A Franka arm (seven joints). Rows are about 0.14 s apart.
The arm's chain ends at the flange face. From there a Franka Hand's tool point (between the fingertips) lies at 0.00 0.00 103.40 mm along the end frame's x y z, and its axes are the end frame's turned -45 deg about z.
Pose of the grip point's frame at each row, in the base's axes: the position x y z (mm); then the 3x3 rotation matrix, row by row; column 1 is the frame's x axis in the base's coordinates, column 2 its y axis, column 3 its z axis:
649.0, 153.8, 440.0; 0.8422, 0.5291, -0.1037; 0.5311, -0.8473, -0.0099; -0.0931, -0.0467, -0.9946
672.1, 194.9, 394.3; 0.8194, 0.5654, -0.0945; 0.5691, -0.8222, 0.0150; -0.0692, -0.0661, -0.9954
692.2, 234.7, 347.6; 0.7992, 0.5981, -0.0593; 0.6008, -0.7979, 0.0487; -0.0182, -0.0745, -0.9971
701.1, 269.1, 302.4; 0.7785, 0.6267, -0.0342; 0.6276, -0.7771, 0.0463; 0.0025, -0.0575, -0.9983
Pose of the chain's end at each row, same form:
659.7, 154.8, 542.8; 0.9697, -0.2214, -0.1037; -0.2236, -0.9747, -0.0099; -0.0989, 0.0328, -0.9946
681.9, 193.3, 497.2; 0.9792, -0.1796, -0.0945; -0.1790, -0.9838, 0.0150; -0.0957, 0.0022, -0.9954
698.3, 229.7, 450.7; 0.9880, -0.1422, -0.0593; -0.1394, -0.9890, 0.0487; -0.0655, -0.0398, -0.9971
704.6, 264.3, 405.6; 0.9936, -0.1073, -0.0342; -0.1057, -0.9933, 0.0463; -0.0389, -0.0424, -0.9983

